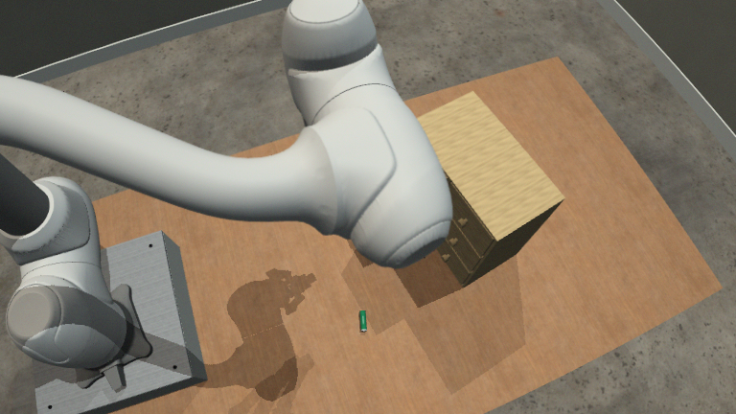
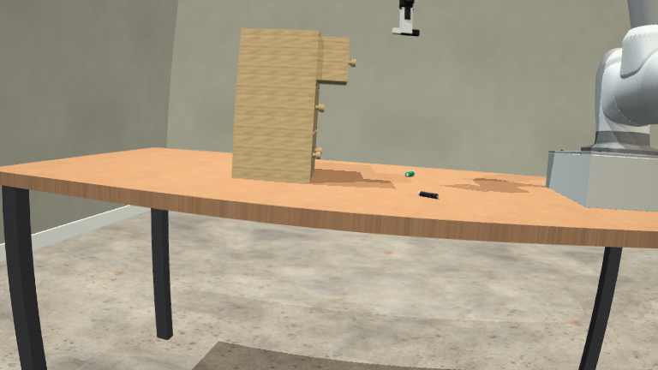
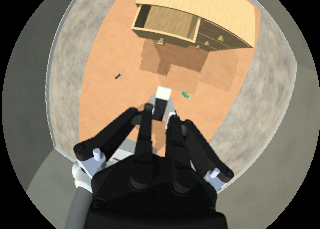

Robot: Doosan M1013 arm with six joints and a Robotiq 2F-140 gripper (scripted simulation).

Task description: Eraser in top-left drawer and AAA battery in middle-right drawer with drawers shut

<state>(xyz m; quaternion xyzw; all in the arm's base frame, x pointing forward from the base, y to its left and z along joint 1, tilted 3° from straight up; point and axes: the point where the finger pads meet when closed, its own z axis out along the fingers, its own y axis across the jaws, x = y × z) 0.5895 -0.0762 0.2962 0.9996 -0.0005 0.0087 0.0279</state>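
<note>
Now: the eraser 10 mm ahead of my hand and 30 mm below it. Round my hand: black cylinder (30 mm behind, 220 mm to the left, 390 mm below); green AAA battery (50 mm behind, 140 mm to the right, 390 mm below).
</note>
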